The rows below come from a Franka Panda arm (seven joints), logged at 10 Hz.
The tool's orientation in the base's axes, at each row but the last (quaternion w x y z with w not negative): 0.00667, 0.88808, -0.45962, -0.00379; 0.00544, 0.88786, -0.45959, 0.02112; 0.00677, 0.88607, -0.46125, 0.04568; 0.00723, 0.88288, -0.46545, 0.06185; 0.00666, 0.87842, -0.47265, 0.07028; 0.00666, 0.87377, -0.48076, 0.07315; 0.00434, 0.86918, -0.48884, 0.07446; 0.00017, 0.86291, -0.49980, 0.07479
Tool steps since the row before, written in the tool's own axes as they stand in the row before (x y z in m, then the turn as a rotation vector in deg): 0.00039, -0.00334, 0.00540, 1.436, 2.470, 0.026; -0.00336, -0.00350, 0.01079, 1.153, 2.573, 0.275; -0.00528, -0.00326, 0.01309, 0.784, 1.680, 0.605; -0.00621, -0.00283, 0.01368, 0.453, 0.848, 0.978; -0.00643, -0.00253, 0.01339, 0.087, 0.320, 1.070; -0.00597, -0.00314, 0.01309, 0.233, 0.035, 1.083; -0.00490, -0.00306, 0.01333, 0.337, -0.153, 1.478; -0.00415, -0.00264, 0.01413, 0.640, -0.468, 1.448
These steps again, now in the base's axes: 0.00288, 0.00156, -0.00545, -1.187, -2.599, 0.011; 0.00127, 0.00445, -0.01089, -1.427, -2.435, -0.251; 0.00063, 0.00548, -0.01340, -0.882, -1.638, -0.585; 0.00026, 0.00574, -0.01417, -0.344, -0.921, -0.956; 0.00018, 0.00569, -0.01395, -0.093, -0.333, -1.066; 0.00108, 0.00563, -0.01357, 0.225, -0.303, -1.042; 0.00177, 0.00469, -0.01364, 0.487, -0.325, -1.407; 0.00207, 0.00384, -0.01431, 0.903, -0.427, -1.314
